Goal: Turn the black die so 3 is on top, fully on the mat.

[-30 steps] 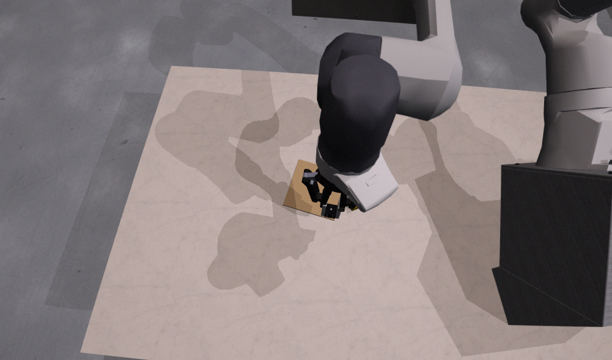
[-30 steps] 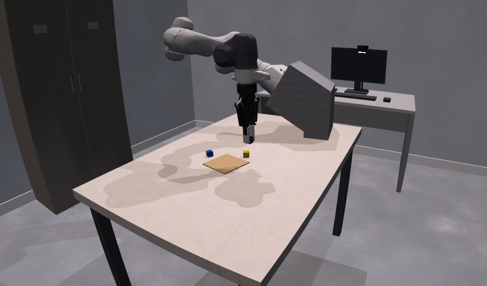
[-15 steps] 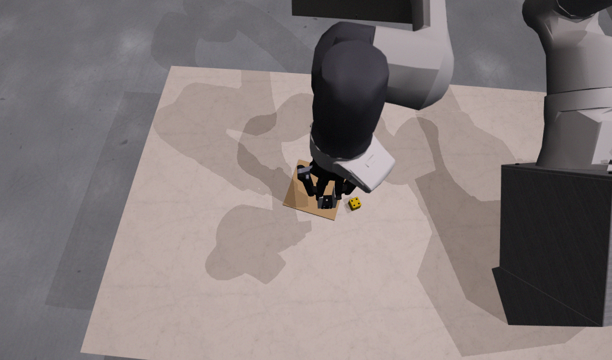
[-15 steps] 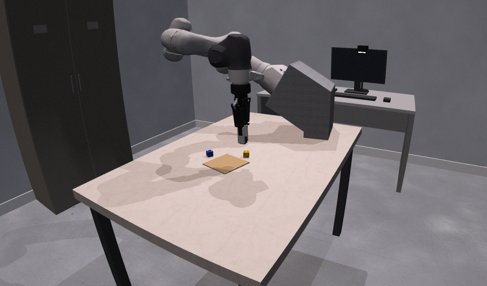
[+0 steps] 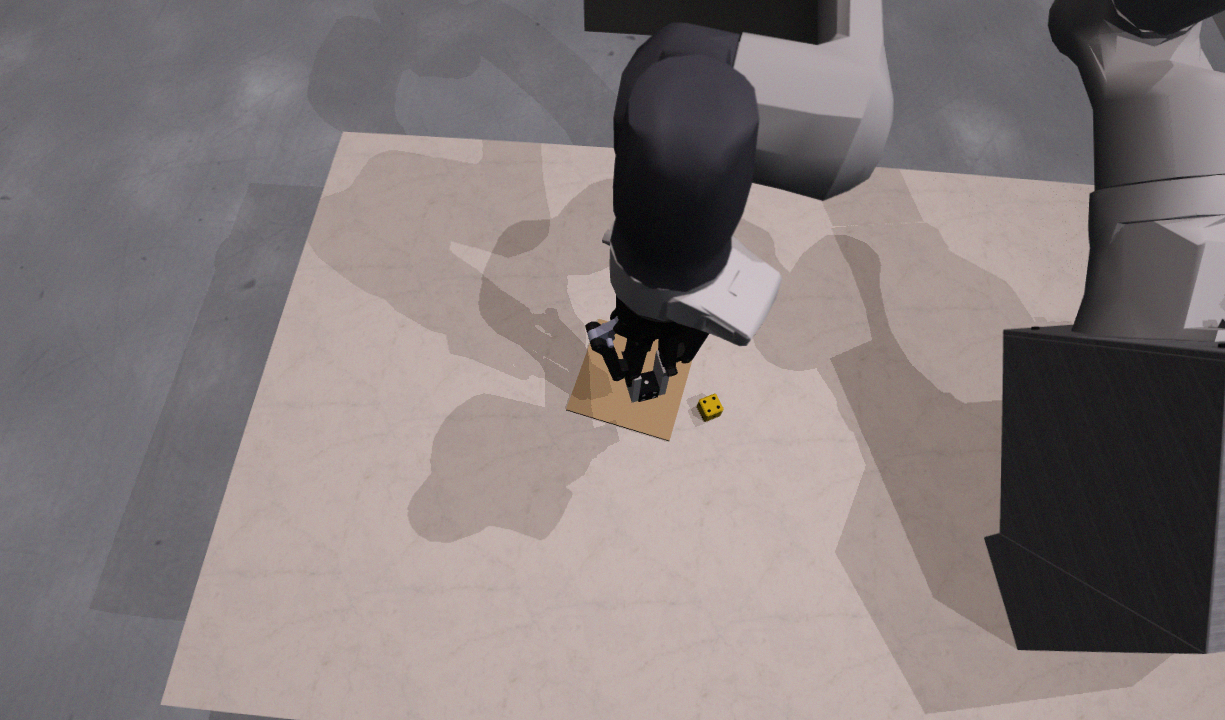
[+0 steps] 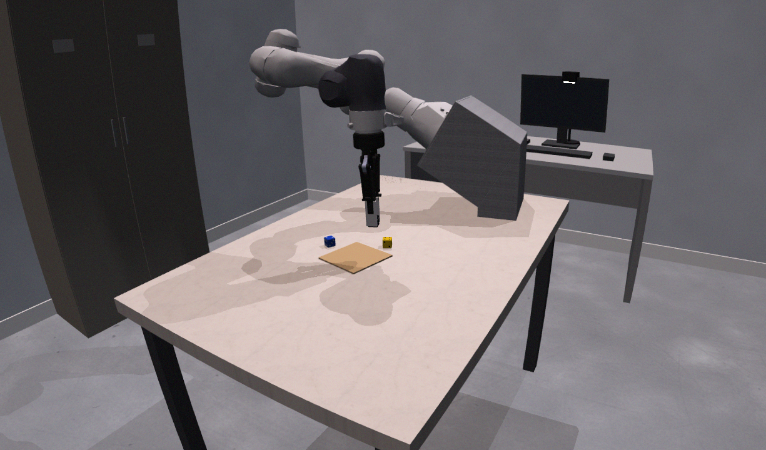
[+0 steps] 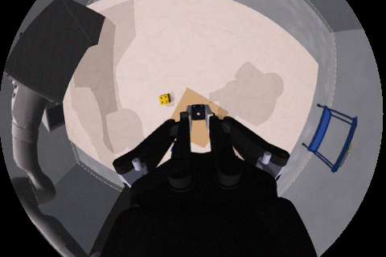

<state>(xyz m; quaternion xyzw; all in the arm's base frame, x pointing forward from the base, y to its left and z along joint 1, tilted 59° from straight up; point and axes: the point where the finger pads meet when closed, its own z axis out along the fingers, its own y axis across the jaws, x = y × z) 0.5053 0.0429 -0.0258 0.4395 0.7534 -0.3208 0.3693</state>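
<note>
Now: the tan mat 10 mm ahead of my hand, 50 mm to the right of it and 130 mm below it. From my hand the other things lie so: black die (30 mm below); blue die (20 mm behind, 160 mm to the right, 120 mm below); yellow die (90 mm behind, 20 mm to the right, 120 mm below).
</note>
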